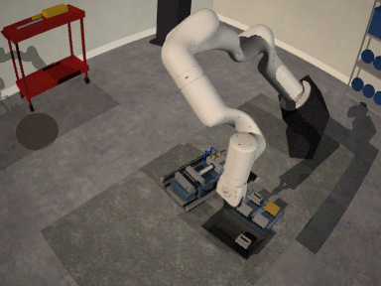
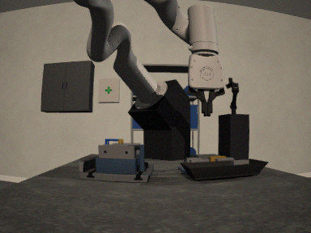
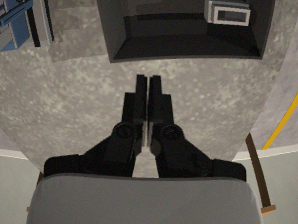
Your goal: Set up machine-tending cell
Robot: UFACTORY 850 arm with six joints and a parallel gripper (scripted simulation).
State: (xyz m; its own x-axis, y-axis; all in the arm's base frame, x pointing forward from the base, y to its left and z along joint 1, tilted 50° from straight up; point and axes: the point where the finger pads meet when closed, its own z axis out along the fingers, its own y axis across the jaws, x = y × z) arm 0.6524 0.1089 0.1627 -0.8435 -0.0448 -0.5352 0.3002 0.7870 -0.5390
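My gripper is now 210 mm past the brass blank, 170 mm above it and 150 mm to the right of it. The rest, counted from my hand: vise (200 mm to the right, 180 mm behind, 160 mm below).
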